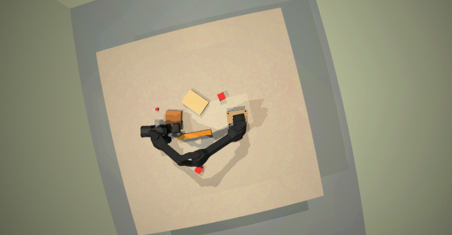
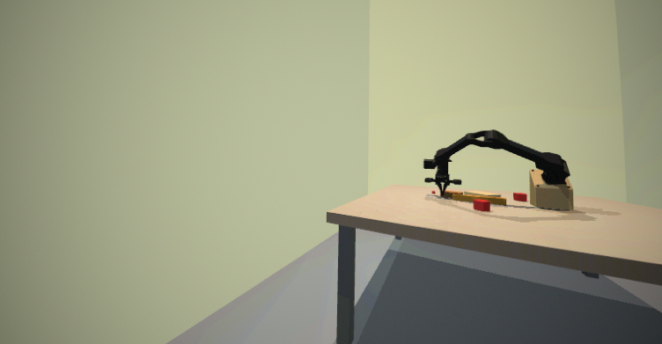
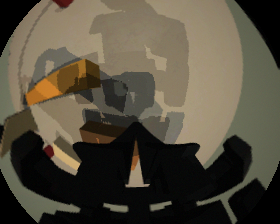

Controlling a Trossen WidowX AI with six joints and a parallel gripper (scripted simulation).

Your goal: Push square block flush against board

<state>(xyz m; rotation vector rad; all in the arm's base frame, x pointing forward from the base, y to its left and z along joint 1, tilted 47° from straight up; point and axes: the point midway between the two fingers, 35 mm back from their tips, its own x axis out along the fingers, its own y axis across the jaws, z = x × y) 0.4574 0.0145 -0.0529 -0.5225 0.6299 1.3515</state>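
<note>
My gripper tip is 50 mm past the square orange-brown block and 50 mm to the left of it. From my gripper tip the other things lie so: pale yellow box (210 mm behind, 120 mm to the right, 10 mm above); tiny red piece (50 mm ahead, 130 mm to the right); narrow orange board (160 mm behind, 80 mm to the left, 10 mm above).
</note>
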